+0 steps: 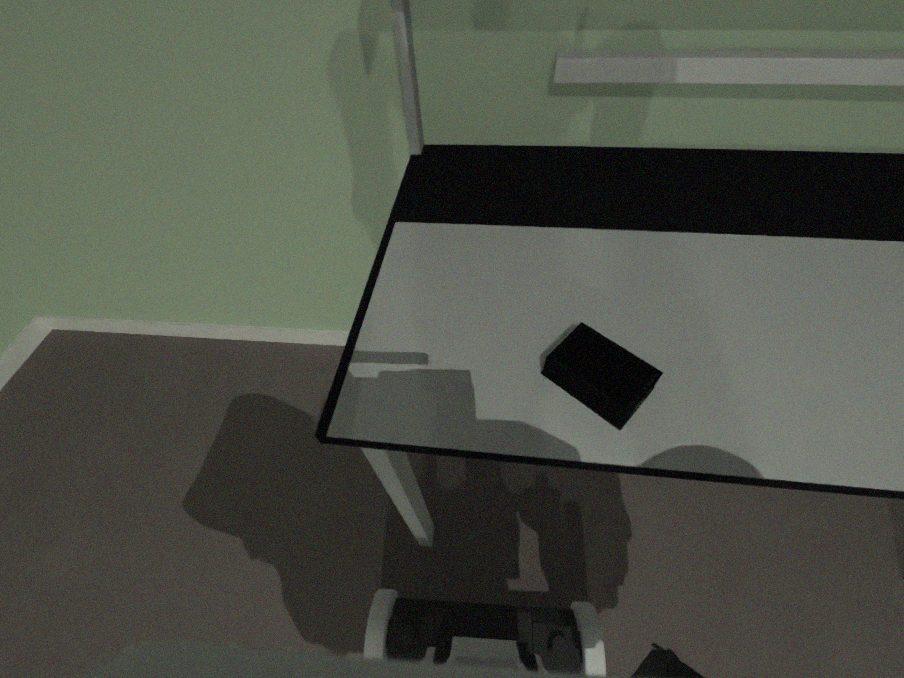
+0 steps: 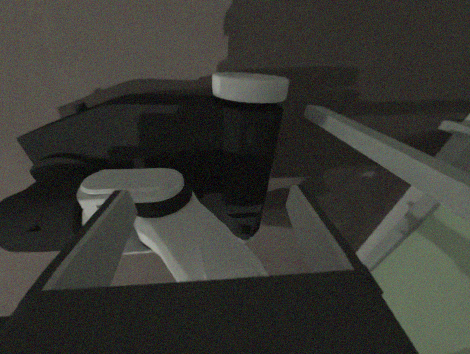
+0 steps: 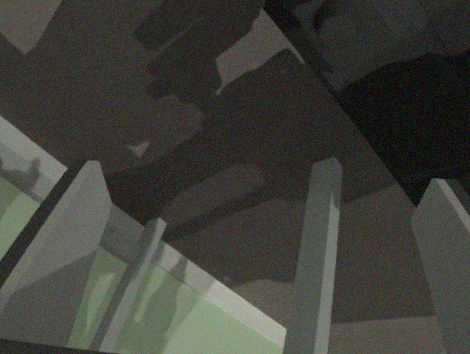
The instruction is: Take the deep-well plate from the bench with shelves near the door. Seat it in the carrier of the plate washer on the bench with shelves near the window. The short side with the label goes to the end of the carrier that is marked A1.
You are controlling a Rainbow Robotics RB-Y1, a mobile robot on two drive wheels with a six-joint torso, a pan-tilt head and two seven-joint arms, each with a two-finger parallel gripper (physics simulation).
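Frame: origin at the robot's base, x ahead, y left, z up, level; centimetres.
Seen in the pictures: left gripper, fingertip midpoint: (image 2: pixel 213 198); right gripper, fingertip midpoint: (image 1: pixel 636 676) (image 3: pixel 263 191).
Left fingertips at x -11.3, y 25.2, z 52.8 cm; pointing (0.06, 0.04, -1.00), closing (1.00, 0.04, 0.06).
Offsets run from my left fingertips to a thing's middle. "pt": to the spot under its first point. Level surfaces: height alone.
A black block {dy -40.1, dx +41.4, dz +40.8 cm} (image 1: pixel 601 375), which looks like the deep-well plate, lies turned at an angle on the pale top of the bench {dz +38.7 cm} (image 1: pixel 730 306). Its upper left short side shows a little lighter; no label or marking can be read. My left gripper (image 2: pixel 213 198) is open and empty, with part of the robot's own body beyond its fingers. My right gripper (image 3: pixel 263 191) is open and empty, low beside the bench, with floor and a bench leg {pt dy -9.0, dx +36.1, dz -28.3 cm} (image 3: pixel 317 250) showing between its fingers. The plate washer and its carrier do not show.
A black strip (image 1: pixel 620 186) runs along the back of the bench. An upright post (image 1: pixel 410 80) stands at its back left corner, and a pale shelf (image 1: pixel 774 70) is on the green wall. A bench leg (image 1: pixel 401 496) stands under the front left part, ahead of the robot's base (image 1: pixel 481 620).
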